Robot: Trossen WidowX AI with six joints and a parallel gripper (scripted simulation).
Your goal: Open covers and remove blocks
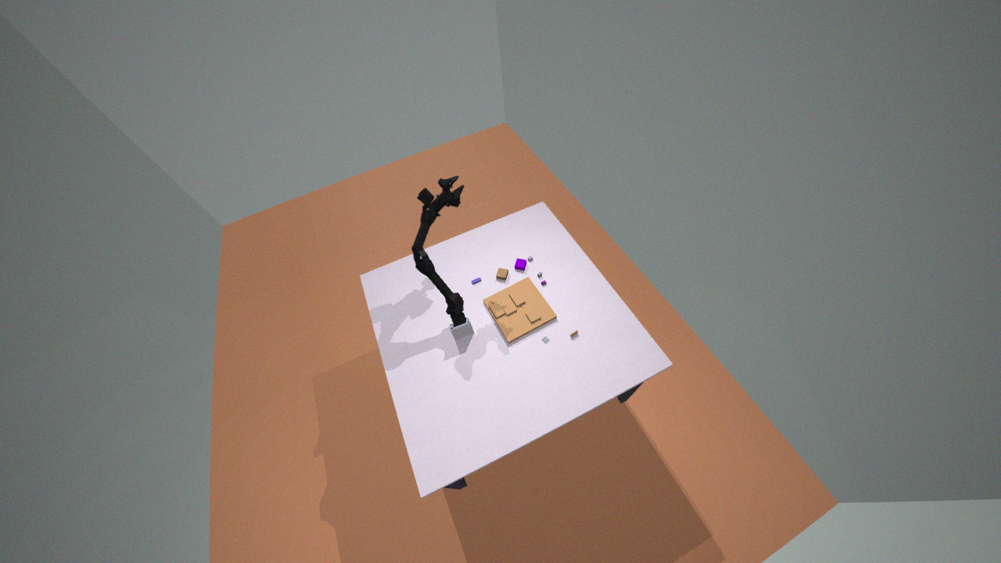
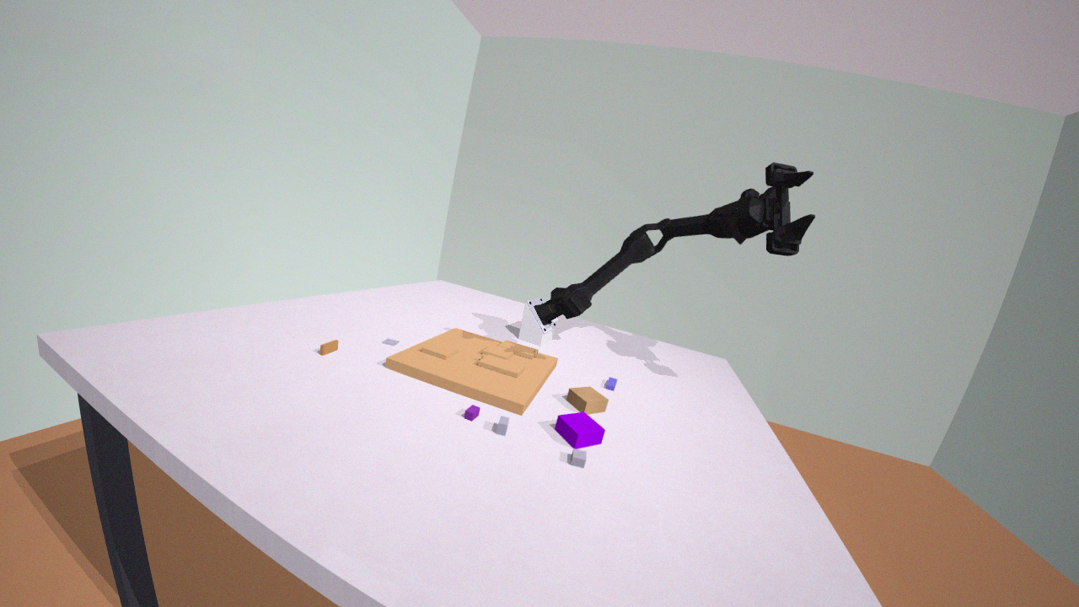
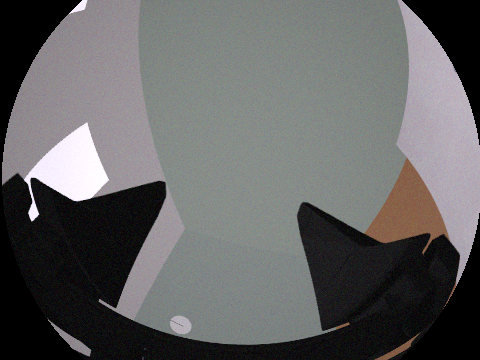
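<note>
My gripper tip is now 77 cm to the left of the grey tile, 50 cm above it and 15 cm short of it. Round my gripper tip: large purple block: 49 cm below, 27 cm to the right, 20 cm ahead; blue piece: 50 cm below, 28 cm to the right, 8 cm behind; brown box: 49 cm below, 30 cm to the right, 8 cm ahead.
</note>
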